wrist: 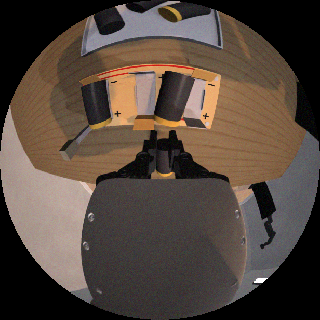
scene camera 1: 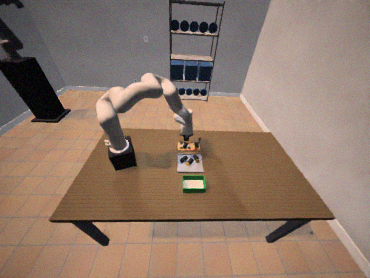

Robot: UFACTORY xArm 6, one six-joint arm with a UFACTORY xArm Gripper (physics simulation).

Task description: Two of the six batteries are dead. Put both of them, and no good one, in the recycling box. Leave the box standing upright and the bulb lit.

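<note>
My gripper is low behind the orange battery holder, its fingers closed against a dark battery with a yellow band. Whether this battery touches the table is unclear. One battery is at the holder's left in the wrist view, and another battery sits right of its middle. Three batteries lie on the pale tray. The green recycling box stands upright. Whether the bulb is lit cannot be made out.
A small grey block on an arm sticks out beside the holder. The tray is between the holder and the green box on the wooden table. The robot's black base stands at the table's left. A shelf rack stands against the back wall.
</note>
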